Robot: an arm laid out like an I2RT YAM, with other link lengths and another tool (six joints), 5 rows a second.
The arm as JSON. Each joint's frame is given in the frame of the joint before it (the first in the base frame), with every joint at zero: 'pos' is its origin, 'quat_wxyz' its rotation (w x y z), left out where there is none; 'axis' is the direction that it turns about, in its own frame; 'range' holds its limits. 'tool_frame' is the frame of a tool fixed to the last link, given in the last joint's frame.
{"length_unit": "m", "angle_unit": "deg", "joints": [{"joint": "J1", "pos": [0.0, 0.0, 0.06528], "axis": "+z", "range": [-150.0, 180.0]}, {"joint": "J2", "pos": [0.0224, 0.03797, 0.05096], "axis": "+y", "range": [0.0, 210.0]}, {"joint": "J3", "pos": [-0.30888, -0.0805, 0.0], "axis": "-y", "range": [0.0, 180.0]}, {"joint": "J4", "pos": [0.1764, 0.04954, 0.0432], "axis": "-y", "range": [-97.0, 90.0]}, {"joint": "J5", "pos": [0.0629, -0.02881, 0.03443], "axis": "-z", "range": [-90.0, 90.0]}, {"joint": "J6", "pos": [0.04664, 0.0, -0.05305], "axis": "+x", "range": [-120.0, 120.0]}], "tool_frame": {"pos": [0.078, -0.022, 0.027], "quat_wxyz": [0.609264, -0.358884, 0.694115, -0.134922]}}
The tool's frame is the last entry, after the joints.
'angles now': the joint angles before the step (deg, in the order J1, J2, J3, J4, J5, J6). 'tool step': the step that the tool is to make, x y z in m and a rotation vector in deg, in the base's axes. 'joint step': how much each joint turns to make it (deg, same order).
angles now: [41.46 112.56 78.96 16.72 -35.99 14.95]
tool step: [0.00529 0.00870 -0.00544 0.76 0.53 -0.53]
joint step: [0.59 1.95 0.87 2.05 0.82 1.47]
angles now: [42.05 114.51 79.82 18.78 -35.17 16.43]
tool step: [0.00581 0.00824 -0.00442 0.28 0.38 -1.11]
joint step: [0.66 1.80 1.47 0.87 1.58 1.12]
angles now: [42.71 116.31 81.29 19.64 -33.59 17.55]
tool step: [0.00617 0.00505 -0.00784 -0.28 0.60 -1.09]
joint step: [0.26 1.71 0.97 0.47 1.25 0.66]
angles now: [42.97 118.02 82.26 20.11 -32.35 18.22]
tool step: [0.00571 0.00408 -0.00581 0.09 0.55 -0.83]
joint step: [0.11 1.49 0.93 0.63 0.78 0.80]
